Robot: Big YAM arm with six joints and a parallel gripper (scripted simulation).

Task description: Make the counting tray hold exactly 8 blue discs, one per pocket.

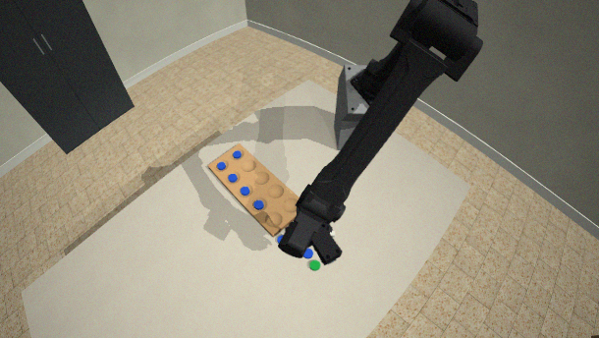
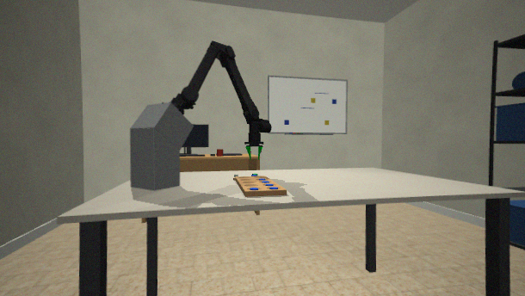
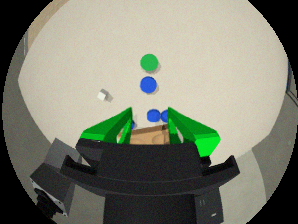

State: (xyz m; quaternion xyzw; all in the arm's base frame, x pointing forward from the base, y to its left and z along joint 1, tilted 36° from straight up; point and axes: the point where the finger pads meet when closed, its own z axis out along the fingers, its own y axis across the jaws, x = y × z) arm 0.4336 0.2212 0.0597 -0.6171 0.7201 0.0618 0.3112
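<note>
Right now my hand is 4 cm to the right of the green disc and 10 cm above it. From my hand the other things lie so: wooden counting tray (2 cm ahead, 31 cm to the right, 9 cm below); then tan disc (9 cm behind, 11 cm to the right, 10 cm below); then small white cube (10 cm behind, 1 cm to the right, 10 cm below).
</note>
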